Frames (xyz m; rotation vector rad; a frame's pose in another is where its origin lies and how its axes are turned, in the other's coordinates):
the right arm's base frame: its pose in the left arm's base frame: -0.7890 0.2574 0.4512 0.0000 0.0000 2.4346
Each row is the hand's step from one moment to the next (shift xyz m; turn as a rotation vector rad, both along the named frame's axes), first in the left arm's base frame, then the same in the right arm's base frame.
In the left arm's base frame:
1: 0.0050 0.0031 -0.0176 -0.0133 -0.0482 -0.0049
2: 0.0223 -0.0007 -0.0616 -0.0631 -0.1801 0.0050
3: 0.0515 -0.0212 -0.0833 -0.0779 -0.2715 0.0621
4: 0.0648 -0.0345 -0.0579 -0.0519 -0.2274 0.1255
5: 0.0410 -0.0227 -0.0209 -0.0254 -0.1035 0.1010
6: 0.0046 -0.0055 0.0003 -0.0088 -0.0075 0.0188
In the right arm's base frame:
1: -0.0018 -0.0056 -0.0176 -0.0212 0.0453 -0.0049
2: -0.0174 -0.0140 -0.0616 -0.0690 0.1779 0.0050
3: -0.0529 -0.0173 -0.0833 -0.1171 0.2570 0.0621
4: -0.0717 -0.0159 -0.0579 -0.1082 0.2066 0.1255
5: -0.0459 -0.0094 -0.0209 -0.0479 0.0952 0.1010
6: -0.0071 0.0012 0.0003 0.0018 0.0114 0.0188

